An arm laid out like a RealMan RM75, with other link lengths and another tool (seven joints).
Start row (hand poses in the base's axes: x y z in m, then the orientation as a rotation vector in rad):
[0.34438 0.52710 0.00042 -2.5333 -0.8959 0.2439]
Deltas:
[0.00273 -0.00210 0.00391 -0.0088 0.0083 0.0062]
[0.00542 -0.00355 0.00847 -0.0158 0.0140 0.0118]
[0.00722 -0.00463 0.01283 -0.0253 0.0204 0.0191]
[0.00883 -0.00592 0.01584 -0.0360 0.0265 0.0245]
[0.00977 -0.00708 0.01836 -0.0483 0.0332 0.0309]
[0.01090 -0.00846 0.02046 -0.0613 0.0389 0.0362]
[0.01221 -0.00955 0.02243 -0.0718 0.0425 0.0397]
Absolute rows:
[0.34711 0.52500 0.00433 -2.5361 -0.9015 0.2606]
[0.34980 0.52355 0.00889 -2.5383 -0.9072 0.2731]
[0.35160 0.52247 0.01325 -2.5418 -0.9151 0.2882]
[0.35321 0.52118 0.01626 -2.5472 -0.9207 0.3031]
[0.35415 0.52002 0.01878 -2.5534 -0.9275 0.3199]
[0.35528 0.51864 0.02088 -2.5609 -0.9334 0.3356]
[0.35659 0.51755 0.02285 -2.5676 -0.9375 0.3468]

